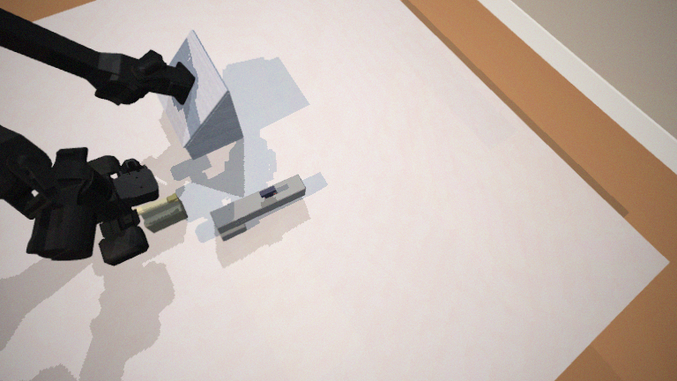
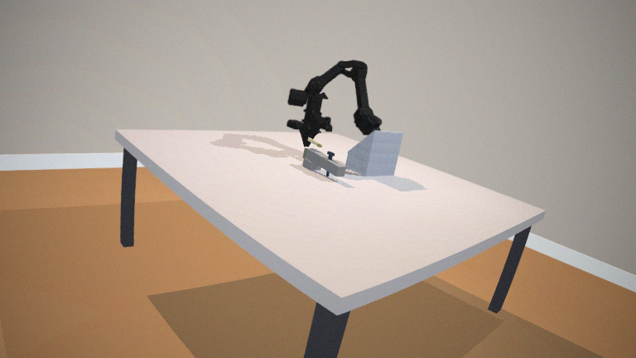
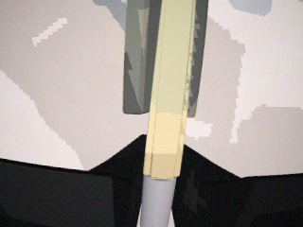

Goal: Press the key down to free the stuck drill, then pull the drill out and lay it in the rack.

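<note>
The pale grey drill lies 10 mm ahead of my gripper tip, 40 mm to the left of it and 30 mm above it. The rest, counted from my gripper tip: grey block (120 mm ahead, 200 mm to the left, 10 mm below); dark blue key (120 mm ahead, 220 mm to the left, 10 mm above); olive-grey rack (10 mm ahead, 50 mm to the left, 20 mm below).
</note>
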